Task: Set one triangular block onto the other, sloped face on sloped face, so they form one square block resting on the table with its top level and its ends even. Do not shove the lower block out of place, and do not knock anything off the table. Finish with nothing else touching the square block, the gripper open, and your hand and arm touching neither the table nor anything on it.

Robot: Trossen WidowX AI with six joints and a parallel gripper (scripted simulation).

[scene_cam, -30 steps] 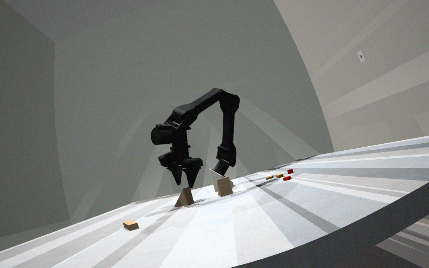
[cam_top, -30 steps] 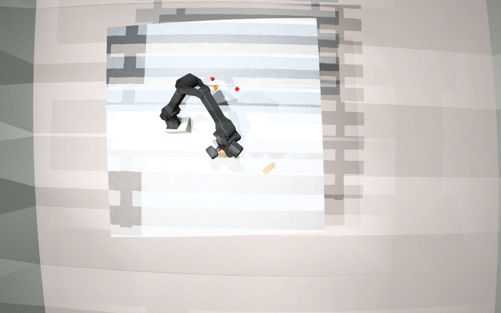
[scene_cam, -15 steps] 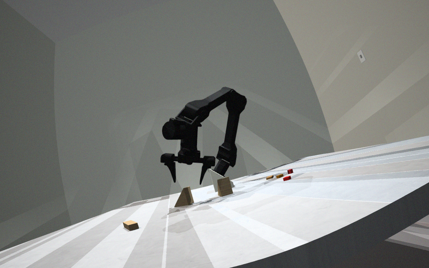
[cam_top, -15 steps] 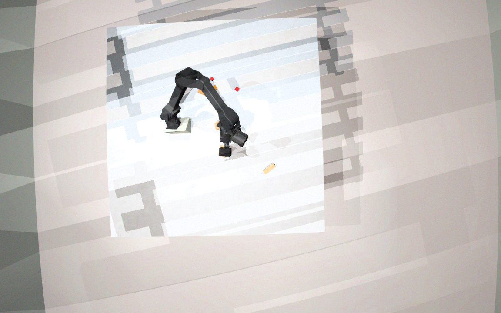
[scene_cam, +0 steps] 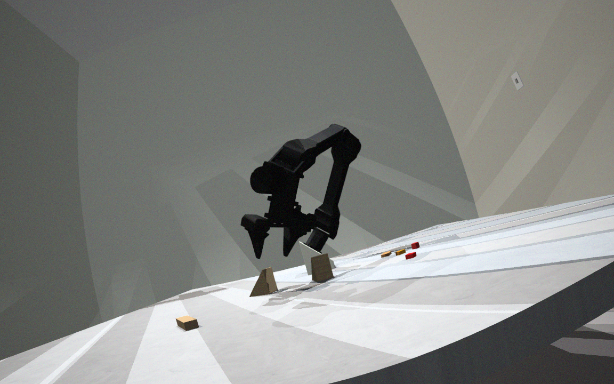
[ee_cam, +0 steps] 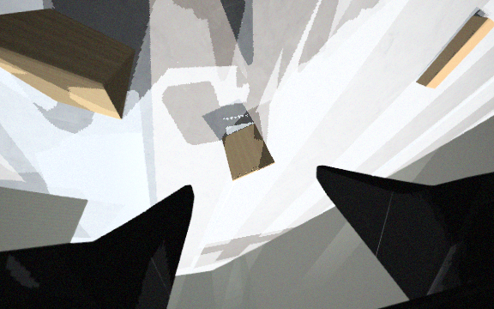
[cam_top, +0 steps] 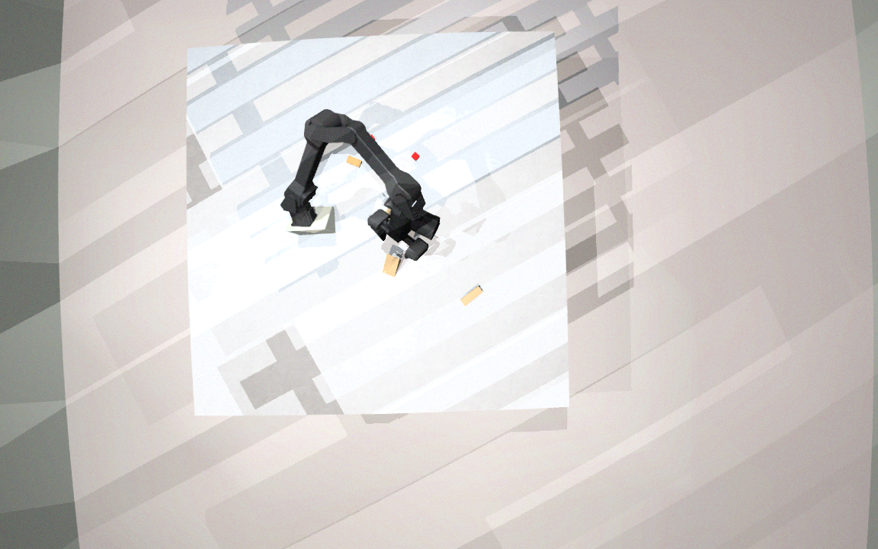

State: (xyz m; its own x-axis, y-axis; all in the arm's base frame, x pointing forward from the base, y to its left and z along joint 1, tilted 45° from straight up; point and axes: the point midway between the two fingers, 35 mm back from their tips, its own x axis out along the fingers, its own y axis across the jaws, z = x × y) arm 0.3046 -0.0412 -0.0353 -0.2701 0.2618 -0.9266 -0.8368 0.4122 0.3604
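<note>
My gripper tip is 70 mm above the tan wooden triangular block, 40 mm to the left of it and 10 mm past it. The rest, counted from my gripper tip: orange piece 320 mm to the left, 100 mm behind, 80 mm below; low tan block 250 mm ahead, 130 mm to the right, 80 mm below.
</note>
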